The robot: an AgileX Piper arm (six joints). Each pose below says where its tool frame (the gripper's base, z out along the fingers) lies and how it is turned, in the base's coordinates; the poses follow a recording.
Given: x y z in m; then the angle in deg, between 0 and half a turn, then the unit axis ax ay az.
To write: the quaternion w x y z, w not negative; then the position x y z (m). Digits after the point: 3 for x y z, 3 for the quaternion.
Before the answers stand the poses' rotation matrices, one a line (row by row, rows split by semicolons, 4 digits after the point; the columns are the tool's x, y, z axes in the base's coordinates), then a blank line. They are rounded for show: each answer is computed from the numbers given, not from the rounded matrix.
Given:
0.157, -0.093, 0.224, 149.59, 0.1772, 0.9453, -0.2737
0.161, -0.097, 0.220, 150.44, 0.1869, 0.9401, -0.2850
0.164, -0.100, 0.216, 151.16, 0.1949, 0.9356, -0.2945
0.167, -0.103, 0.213, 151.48, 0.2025, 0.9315, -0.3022
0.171, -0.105, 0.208, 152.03, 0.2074, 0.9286, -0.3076
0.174, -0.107, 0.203, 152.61, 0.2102, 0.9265, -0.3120
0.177, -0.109, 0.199, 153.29, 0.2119, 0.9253, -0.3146
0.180, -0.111, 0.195, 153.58, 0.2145, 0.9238, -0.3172
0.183, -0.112, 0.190, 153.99, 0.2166, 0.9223, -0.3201
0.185, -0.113, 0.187, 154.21, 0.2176, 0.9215, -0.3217
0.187, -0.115, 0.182, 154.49, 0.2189, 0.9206, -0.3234
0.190, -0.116, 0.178, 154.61, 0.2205, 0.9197, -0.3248
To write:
-0.8039 0.4505 0.3882; 0.1735 0.8020 -0.5716; -0.5689 -0.3922 -0.7229
-0.8045 0.4692 0.3642; 0.1880 0.7828 -0.5932; -0.5634 -0.4088 -0.7180
-0.8047 0.4841 0.3436; 0.2000 0.7661 -0.6109; -0.5590 -0.4229 -0.7133
-0.8016 0.4986 0.3298; 0.2101 0.7514 -0.6255; -0.5597 -0.4321 -0.7071
-0.8022 0.5070 0.3154; 0.2184 0.7408 -0.6352; -0.5557 -0.4407 -0.7050
-0.8045 0.5112 0.3024; 0.2242 0.7328 -0.6425; -0.5501 -0.4491 -0.7041
-0.8083 0.5126 0.2897; 0.2298 0.7276 -0.6463; -0.5421 -0.4559 -0.7059
-0.8083 0.5167 0.2821; 0.2345 0.7221 -0.6509; -0.5400 -0.4600 -0.7048
-0.8096 0.5197 0.2728; 0.2389 0.7164 -0.6555; -0.5361 -0.4656 -0.7042
-0.8104 0.5210 0.2679; 0.2411 0.7133 -0.6580; -0.5340 -0.4687 -0.7037
-0.8113 0.5227 0.2618; 0.2441 0.7099 -0.6607; -0.5312 -0.4721 -0.7035
-0.8109 0.5253 0.2580; 0.2467 0.7066 -0.6632; -0.5307 -0.4741 -0.7026

0.262, 0.171, 0.912, -0.264, 0.157, -0.093, 0.224
0.255, 0.181, 0.909, -0.276, 0.161, -0.097, 0.220
0.249, 0.189, 0.906, -0.285, 0.164, -0.100, 0.216
0.246, 0.196, 0.903, -0.293, 0.167, -0.103, 0.213
0.242, 0.201, 0.901, -0.298, 0.171, -0.105, 0.208
0.237, 0.204, 0.900, -0.303, 0.174, -0.107, 0.203
0.231, 0.206, 0.900, -0.306, 0.177, -0.109, 0.199
0.229, 0.209, 0.899, -0.309, 0.180, -0.111, 0.195
0.225, 0.211, 0.899, -0.312, 0.183, -0.112, 0.190
0.223, 0.212, 0.898, -0.314, 0.185, -0.113, 0.187
0.221, 0.213, 0.898, -0.315, 0.187, -0.115, 0.182
0.220, 0.215, 0.897, -0.317, 0.190, -0.116, 0.178

